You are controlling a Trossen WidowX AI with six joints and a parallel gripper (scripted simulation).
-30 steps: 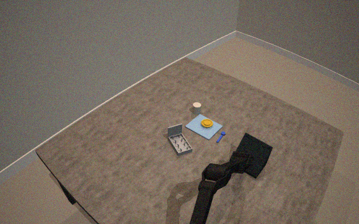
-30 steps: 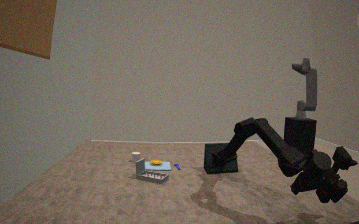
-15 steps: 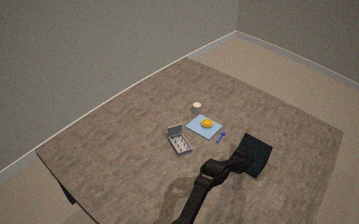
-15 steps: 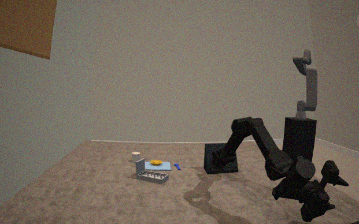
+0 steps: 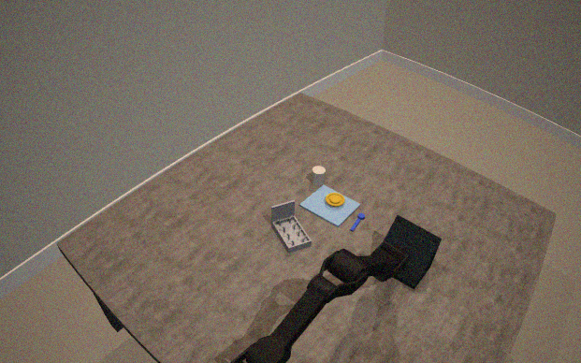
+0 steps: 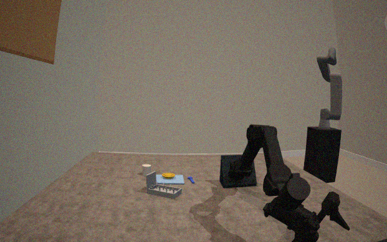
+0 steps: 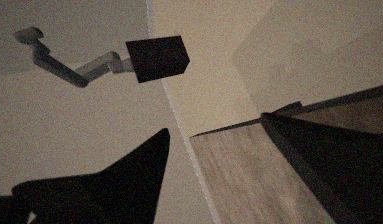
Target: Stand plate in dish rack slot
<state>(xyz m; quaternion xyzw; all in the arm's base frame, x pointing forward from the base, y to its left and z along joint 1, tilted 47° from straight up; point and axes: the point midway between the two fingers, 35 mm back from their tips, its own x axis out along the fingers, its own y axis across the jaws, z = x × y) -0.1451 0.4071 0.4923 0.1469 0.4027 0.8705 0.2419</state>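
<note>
My gripper tip is 48 cm short of the yellow plate, 74 cm to the left of it and 4 cm above it. Also, from my gripper tip: light blue mat (48 cm ahead, 72 cm to the right, 5 cm below); grey dish rack (48 cm ahead, 53 cm to the right, 3 cm below); blue spoon (37 cm ahead, 73 cm to the right, 5 cm below).
</note>
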